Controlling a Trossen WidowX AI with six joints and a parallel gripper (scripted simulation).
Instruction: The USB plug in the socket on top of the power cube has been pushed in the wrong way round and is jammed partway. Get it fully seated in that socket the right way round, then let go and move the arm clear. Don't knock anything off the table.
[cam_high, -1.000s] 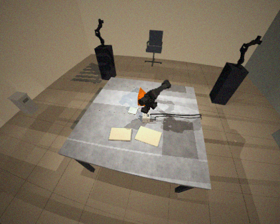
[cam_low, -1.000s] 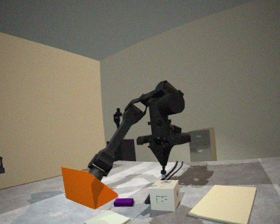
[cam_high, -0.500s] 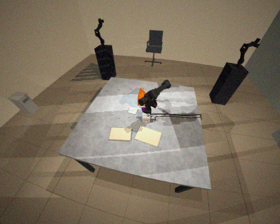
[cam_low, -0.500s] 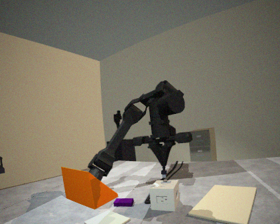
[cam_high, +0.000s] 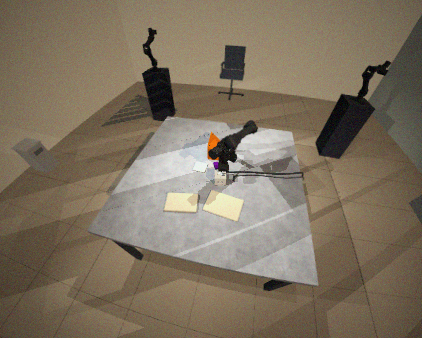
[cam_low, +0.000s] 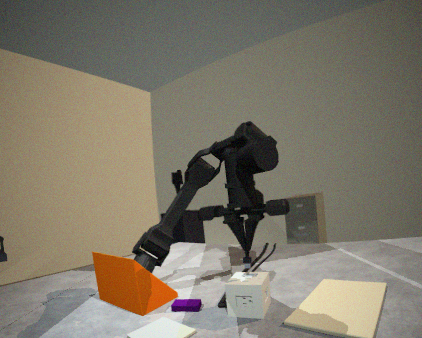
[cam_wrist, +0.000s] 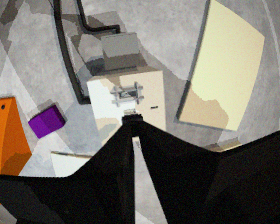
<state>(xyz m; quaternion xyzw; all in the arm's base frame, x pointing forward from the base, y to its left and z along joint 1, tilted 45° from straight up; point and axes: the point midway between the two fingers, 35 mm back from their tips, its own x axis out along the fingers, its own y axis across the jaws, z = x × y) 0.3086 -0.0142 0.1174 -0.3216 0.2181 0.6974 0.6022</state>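
My gripper tip is 10 mm to the right of the socket and 70 mm above it. Also, from my gripper tip: purple block: 140 mm behind, 60 mm to the right, 130 mm below; then pale card: 100 mm behind, 180 mm to the right, 130 mm below; then usb plug: 20 mm below.
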